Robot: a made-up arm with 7 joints.
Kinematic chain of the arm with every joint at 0, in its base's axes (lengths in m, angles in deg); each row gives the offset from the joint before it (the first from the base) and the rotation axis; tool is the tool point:
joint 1: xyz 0 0.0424 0 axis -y
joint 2: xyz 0 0.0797 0 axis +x
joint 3: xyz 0 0 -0.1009 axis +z
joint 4: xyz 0 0 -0.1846 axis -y
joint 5: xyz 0 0 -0.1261 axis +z
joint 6: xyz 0 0 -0.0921 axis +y
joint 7: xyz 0 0 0 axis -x
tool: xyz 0 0 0
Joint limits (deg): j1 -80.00..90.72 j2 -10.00..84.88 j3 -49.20..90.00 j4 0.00..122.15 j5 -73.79..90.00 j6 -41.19..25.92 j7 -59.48..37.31
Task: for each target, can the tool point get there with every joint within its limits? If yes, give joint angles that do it. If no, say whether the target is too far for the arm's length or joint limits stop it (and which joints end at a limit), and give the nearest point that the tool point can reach.
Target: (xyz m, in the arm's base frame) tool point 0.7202 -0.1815 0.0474
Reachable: no: too far | nearest point 0.4730 -0.0215 0.0311 | short by 0.295 m
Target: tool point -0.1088 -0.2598 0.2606
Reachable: no: joint limits stop it (at a limit: joint 1, joint 2, joint 3, joint 4) | nearest point 0.1410 -0.0450 0.1225 | short by 0.357 m
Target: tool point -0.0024 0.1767 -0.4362
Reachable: yes | joints -22.13 20.90 -29.97 59.02 26.27 14.20 -31.54
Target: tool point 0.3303 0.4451 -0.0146
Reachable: yes | joints 65.41 33.34 39.26 47.29 -40.83 -17.74 18.10
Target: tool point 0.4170 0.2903 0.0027
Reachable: yes | joints 74.81 4.39 50.76 54.11 11.87 -9.08 -6.50
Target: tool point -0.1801 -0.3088 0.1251
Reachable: no: joint limits stop it (at a limit: joint 1, joint 2, joint 3) | nearest point -0.1675 -0.0734 -0.1687 | short by 0.377 m
